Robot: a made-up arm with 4 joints. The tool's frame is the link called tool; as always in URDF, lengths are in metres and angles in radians. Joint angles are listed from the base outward. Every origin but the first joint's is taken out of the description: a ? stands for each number. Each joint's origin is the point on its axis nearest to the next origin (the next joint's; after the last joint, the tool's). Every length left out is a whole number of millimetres.
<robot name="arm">
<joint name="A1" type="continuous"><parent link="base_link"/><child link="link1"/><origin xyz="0 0 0.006" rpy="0 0 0"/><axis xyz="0 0 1"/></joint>
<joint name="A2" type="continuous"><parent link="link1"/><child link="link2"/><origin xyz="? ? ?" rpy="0 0 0"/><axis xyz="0 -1 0"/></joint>
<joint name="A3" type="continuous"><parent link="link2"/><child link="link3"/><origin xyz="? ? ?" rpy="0 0 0"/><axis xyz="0 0 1"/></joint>
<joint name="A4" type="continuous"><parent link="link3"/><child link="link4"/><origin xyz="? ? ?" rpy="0 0 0"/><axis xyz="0 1 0"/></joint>
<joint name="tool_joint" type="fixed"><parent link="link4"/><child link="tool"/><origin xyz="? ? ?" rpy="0 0 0"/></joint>
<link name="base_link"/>
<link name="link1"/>
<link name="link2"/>
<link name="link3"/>
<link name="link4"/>
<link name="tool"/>
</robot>
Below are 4 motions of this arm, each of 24 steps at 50 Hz.
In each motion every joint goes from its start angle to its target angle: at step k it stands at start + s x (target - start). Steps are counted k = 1, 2, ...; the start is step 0. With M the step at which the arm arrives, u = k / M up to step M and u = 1 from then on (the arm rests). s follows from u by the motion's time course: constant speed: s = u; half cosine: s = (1 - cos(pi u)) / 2; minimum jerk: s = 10 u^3 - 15 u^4 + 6 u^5.
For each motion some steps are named. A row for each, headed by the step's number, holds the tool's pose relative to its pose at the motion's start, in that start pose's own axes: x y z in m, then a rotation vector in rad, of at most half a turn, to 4 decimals.
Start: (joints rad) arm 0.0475 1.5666 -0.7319 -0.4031
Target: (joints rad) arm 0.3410 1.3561 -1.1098 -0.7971
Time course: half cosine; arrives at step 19
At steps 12, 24:
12: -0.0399 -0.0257 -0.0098 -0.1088 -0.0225 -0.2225
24: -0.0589 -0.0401 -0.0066 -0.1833 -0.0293 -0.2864

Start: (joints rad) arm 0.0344 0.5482 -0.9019 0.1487
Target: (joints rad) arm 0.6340 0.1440 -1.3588 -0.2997
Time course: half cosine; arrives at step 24
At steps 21, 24:
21: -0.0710 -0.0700 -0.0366 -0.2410 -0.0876 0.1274
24: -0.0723 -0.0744 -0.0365 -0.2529 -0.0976 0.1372

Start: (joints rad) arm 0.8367 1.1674 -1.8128 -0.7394
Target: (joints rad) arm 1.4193 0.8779 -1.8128 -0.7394
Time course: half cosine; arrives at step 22
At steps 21, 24:
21: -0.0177 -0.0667 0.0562 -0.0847 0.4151 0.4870
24: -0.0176 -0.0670 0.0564 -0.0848 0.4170 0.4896

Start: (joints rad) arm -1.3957 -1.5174 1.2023 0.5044
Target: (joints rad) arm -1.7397 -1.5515 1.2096 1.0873
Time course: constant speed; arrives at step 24
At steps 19, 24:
19: -0.0679 -0.0028 0.0595 0.0941 0.2163 0.0782
24: -0.0860 -0.0068 0.0747 0.1116 0.2726 0.1064

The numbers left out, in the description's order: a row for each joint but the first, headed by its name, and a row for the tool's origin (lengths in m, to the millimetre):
A2: 0.007 0.141 0
A3: 0.147 0 0.017
A4: 0.131 -0.122 0
tool: -0.087 0 -0.157

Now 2 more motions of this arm.
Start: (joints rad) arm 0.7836 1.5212 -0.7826 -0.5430
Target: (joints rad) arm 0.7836 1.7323 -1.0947 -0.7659
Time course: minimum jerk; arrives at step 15
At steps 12, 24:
12: 0.0294 -0.0253 0.0204 -0.0495 -0.3274 -0.3315
24: 0.0305 -0.0273 0.0218 -0.0538 -0.3458 -0.3523

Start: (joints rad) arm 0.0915 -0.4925 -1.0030 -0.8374
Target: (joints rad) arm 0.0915 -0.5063 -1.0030 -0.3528
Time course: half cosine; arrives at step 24
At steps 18, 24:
18: -0.0574 -0.0016 0.0481 -0.0081 0.4200 0.0059
24: -0.0649 -0.0019 0.0586 -0.0097 0.4920 0.0066

